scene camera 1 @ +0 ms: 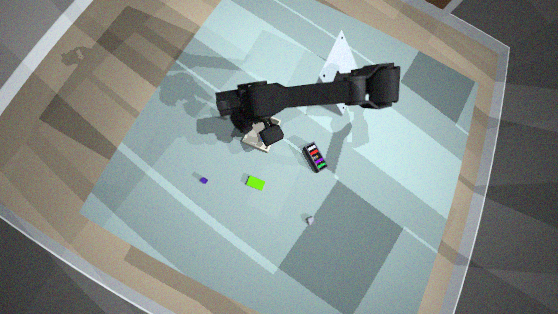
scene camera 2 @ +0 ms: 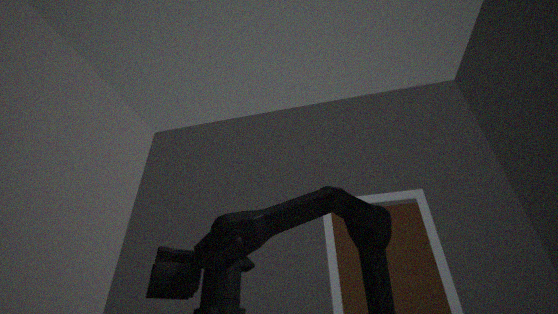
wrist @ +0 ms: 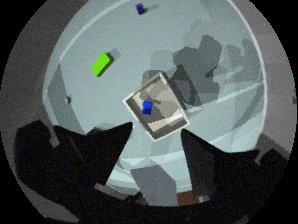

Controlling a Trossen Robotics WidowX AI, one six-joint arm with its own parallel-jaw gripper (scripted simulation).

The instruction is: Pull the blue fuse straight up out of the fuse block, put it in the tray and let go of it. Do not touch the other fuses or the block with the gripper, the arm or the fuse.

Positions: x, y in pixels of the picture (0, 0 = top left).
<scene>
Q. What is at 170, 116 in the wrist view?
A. A cream tray.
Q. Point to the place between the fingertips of my gripper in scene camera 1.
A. At 261, 124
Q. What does my gripper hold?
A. Nothing.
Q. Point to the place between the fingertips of my gripper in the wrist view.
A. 157, 128
</scene>
